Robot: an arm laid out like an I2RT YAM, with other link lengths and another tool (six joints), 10 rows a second.
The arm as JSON. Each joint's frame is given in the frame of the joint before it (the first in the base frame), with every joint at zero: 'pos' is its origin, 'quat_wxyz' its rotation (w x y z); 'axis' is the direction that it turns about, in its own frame. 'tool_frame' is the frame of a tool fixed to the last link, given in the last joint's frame.
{
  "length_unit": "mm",
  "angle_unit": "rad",
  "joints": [
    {
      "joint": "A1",
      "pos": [
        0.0,
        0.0,
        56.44
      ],
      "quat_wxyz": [
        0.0,
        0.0,
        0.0,
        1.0
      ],
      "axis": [
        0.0,
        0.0,
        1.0
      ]
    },
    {
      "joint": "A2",
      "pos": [
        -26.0,
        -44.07,
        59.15
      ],
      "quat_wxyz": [
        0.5,
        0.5,
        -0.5,
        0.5
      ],
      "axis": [
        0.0,
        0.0,
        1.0
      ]
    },
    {
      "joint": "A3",
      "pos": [
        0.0,
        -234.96,
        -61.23
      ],
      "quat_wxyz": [
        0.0,
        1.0,
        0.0,
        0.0
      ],
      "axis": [
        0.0,
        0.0,
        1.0
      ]
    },
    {
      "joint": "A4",
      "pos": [
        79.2,
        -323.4,
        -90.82
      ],
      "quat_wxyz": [
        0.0,
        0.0,
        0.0,
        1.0
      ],
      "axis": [
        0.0,
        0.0,
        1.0
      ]
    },
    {
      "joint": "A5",
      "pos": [
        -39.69,
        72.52,
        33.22
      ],
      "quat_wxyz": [
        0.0,
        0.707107,
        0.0,
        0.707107
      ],
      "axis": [
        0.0,
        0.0,
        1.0
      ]
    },
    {
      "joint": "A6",
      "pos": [
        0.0,
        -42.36,
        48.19
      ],
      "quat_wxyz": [
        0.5,
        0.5,
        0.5,
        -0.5
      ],
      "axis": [
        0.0,
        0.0,
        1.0
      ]
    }
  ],
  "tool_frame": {
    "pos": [
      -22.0,
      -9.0,
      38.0
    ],
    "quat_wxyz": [
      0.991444,
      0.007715,
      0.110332,
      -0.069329
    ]
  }
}
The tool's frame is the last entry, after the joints.
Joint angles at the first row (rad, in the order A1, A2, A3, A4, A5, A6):
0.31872, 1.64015, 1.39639, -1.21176, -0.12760, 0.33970
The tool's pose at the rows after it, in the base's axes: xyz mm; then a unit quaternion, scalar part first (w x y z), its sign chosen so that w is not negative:
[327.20, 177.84, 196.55, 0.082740, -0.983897, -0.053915, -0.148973]
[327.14, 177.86, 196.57, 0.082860, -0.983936, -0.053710, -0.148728]
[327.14, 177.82, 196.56, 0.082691, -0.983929, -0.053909, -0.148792]
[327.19, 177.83, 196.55, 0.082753, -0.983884, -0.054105, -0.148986]
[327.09, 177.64, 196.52, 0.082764, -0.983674, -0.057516, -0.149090]
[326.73, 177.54, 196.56, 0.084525, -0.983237, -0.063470, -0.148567]
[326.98, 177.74, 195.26, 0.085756, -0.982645, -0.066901, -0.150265]
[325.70, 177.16, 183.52, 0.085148, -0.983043, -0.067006, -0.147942]
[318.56, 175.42, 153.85, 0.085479, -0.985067, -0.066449, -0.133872]
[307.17, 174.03, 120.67, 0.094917, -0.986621, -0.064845, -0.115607]
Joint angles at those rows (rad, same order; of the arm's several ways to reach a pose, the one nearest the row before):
0.31872, 1.64016, 1.39639, -1.21175, -0.12760, 0.33970
0.31873, 1.64017, 1.39642, -1.21214, -0.12798, 0.34009
0.31872, 1.64014, 1.39639, -1.21215, -0.12760, 0.33970
0.31872, 1.64013, 1.39636, -1.21175, -0.12760, 0.33932
0.31873, 1.64017, 1.39641, -1.21215, -0.12722, 0.33246
0.31872, 1.64015, 1.39640, -1.21329, -0.13027, 0.32025
0.31910, 1.63977, 1.39218, -1.20602, -0.13142, 0.31376
0.31873, 1.63824, 1.35517, -1.17550, -0.13142, 0.31301
0.31873, 1.63634, 1.26212, -1.11182, -0.13905, 0.31263
0.31911, 1.63633, 1.15683, -1.03743, -0.16651, 0.31263

